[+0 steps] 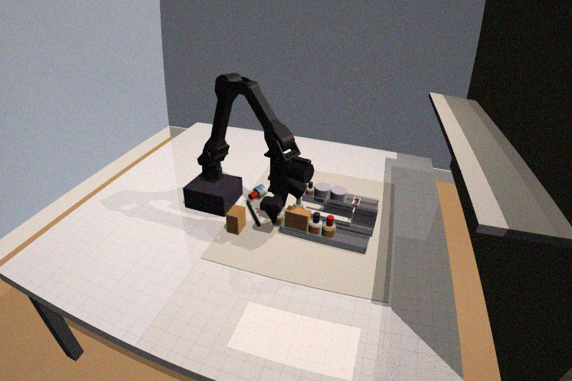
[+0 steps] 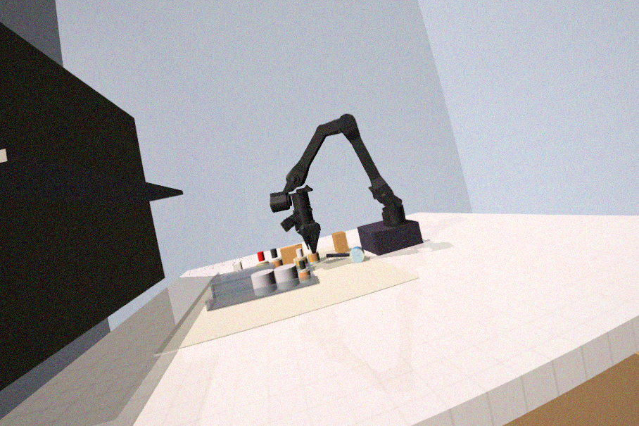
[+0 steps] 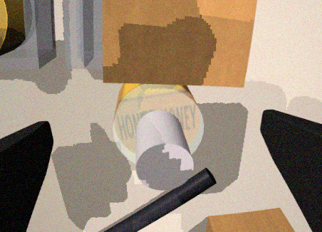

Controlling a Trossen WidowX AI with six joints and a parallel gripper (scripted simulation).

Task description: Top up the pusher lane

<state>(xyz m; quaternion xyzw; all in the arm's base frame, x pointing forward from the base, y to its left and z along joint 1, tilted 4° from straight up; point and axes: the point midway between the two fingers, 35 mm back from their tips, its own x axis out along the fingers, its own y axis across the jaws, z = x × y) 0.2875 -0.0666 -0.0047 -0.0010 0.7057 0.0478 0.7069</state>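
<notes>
The brown box is 70 mm ahead of my gripper tip. The rest, counted from my gripper tip: white pusher plate: 150 mm ahead, 110 mm to the left, 10 mm above; black stick: 100 mm behind, 30 mm below, 10 mm to the left.
</notes>
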